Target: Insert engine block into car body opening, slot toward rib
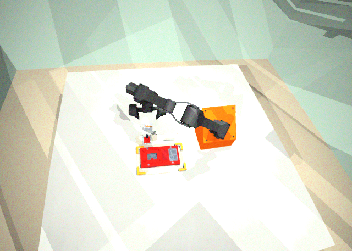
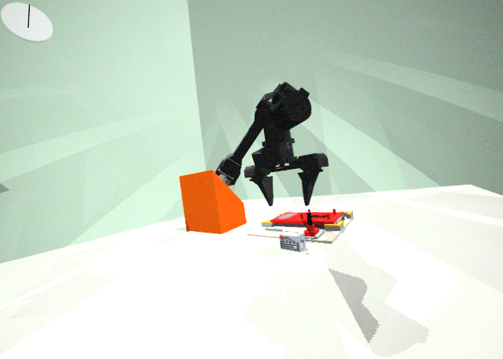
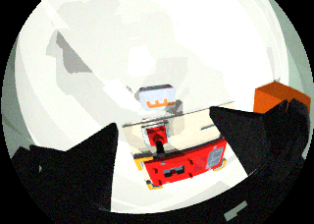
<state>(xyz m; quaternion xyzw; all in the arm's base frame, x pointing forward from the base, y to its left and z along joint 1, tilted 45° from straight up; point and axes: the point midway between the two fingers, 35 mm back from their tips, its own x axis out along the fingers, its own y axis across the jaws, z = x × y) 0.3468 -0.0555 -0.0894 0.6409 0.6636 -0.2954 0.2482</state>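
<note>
My gripper tip is now 8 cm above the engine block. Round my gripper tip: black post 8 cm to the left, 6 cm below, 1 cm ahead.
</note>
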